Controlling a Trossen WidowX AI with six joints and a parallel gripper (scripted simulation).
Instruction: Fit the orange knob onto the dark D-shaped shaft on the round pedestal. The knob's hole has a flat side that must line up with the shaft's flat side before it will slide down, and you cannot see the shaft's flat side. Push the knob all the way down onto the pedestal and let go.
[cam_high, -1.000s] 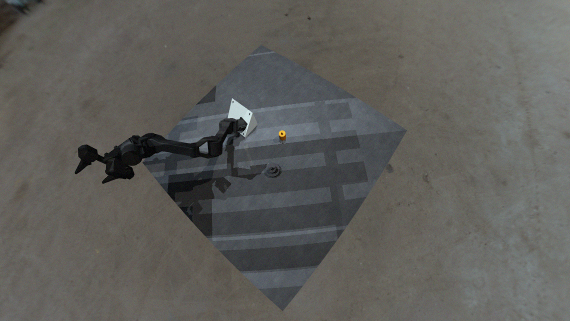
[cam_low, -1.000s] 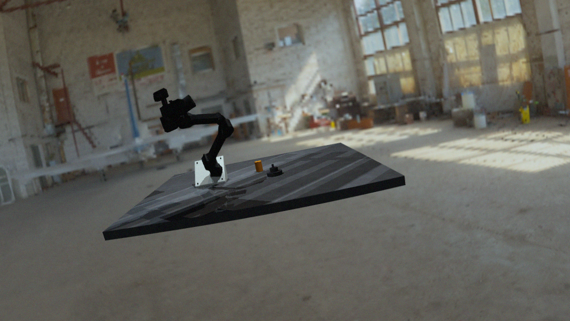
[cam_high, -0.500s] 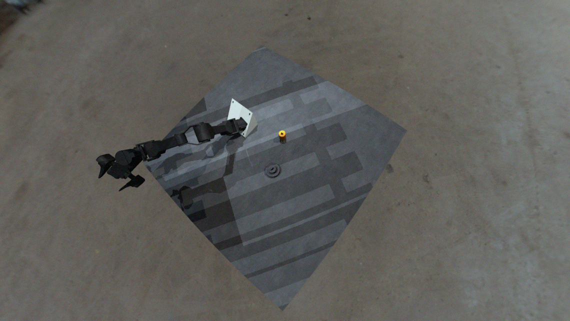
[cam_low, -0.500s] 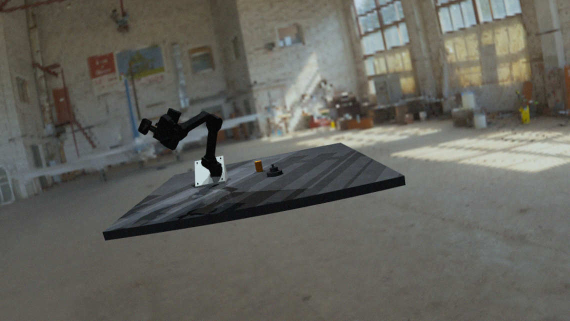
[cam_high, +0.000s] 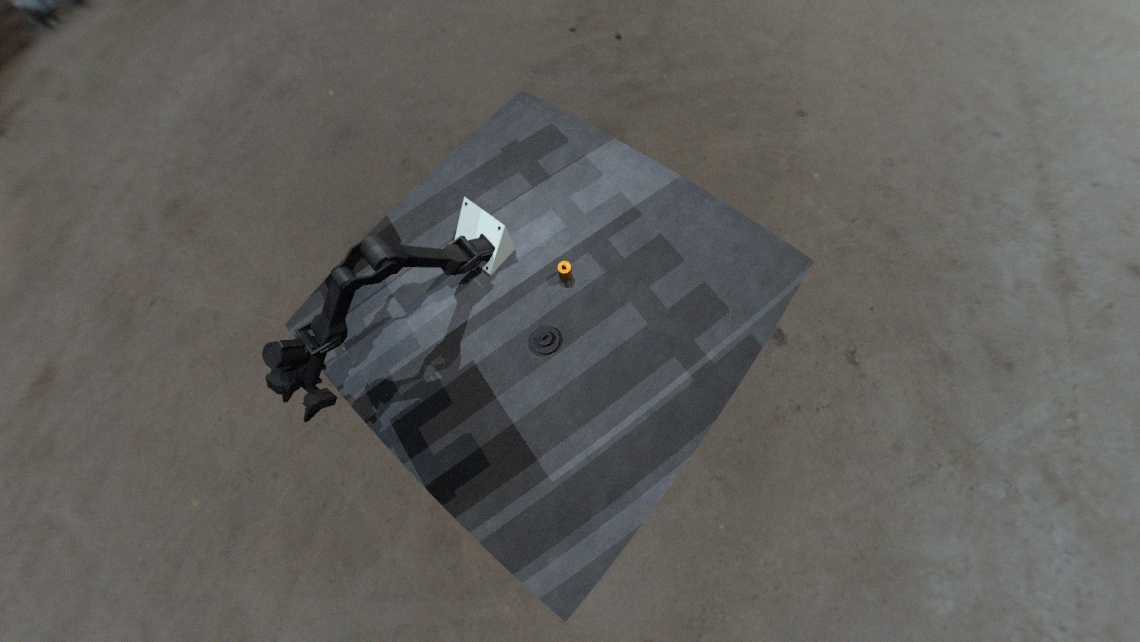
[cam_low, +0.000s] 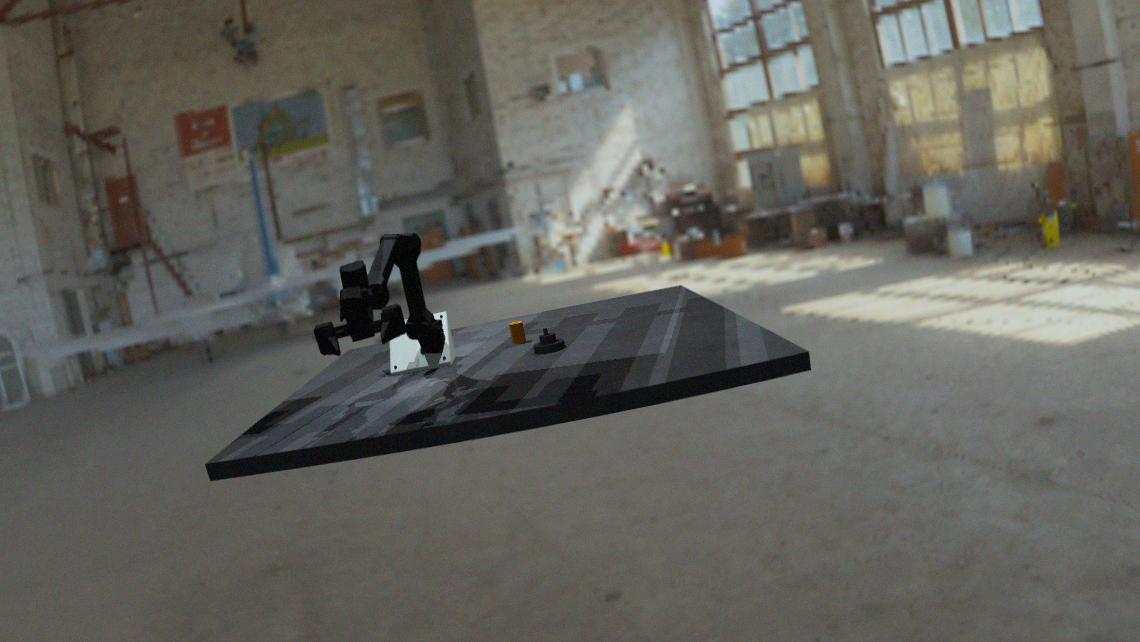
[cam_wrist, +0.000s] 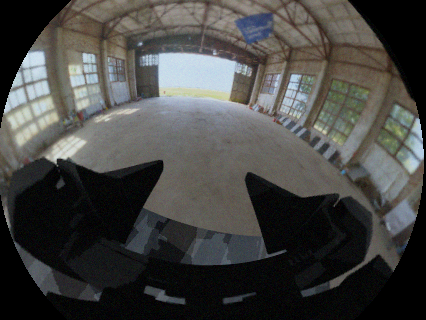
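Now: gripper tip 150 mm short of the orange knob, 800 mm to the right of it and 150 mm above it. Round my gripper tip: dark round pedestal: 260 mm ahead, 610 mm to the left, 150 mm below.
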